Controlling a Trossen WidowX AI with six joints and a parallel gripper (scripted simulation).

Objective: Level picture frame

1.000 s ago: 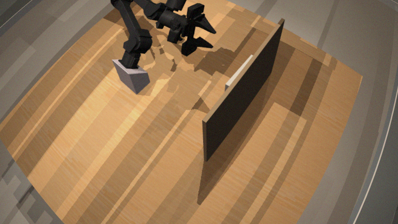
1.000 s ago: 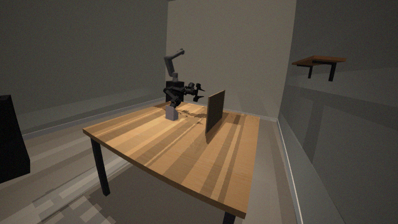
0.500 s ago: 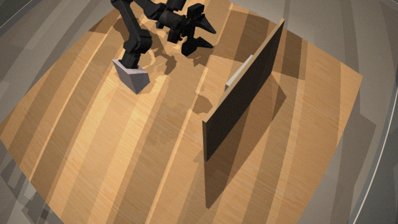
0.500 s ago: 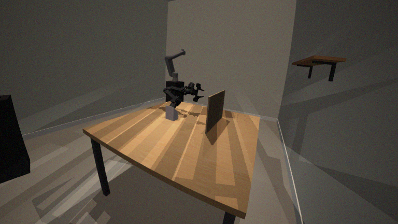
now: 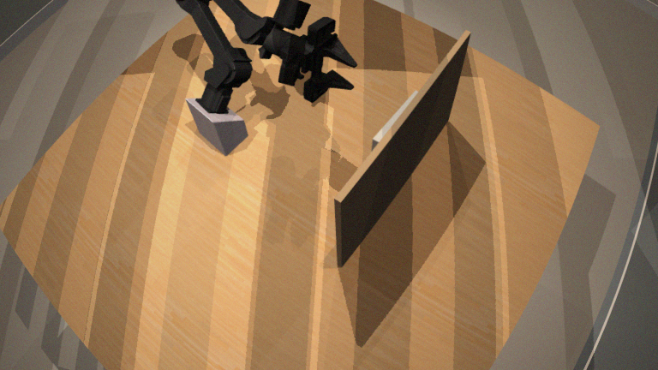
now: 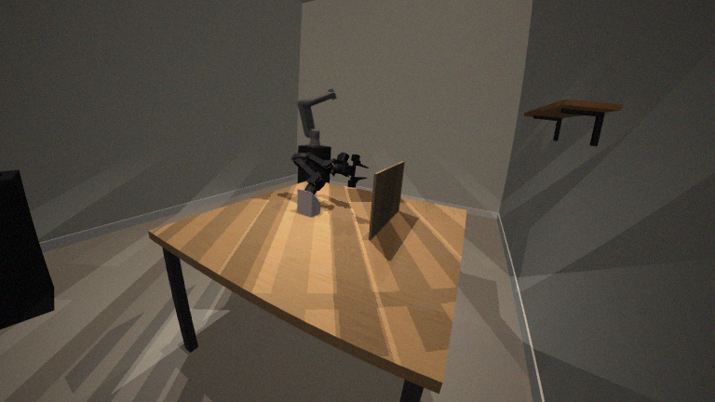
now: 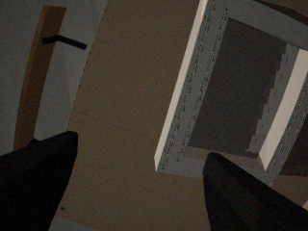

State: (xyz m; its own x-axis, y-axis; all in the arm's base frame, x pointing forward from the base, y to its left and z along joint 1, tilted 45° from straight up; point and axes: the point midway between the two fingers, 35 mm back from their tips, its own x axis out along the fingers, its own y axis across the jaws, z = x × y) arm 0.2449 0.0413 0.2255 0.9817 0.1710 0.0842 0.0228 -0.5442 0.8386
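Right now the picture frame is 13 cm ahead of my gripper tip and 8 cm below it. Also, from my gripper tip: wall panel (14 cm ahead, 10 cm below).
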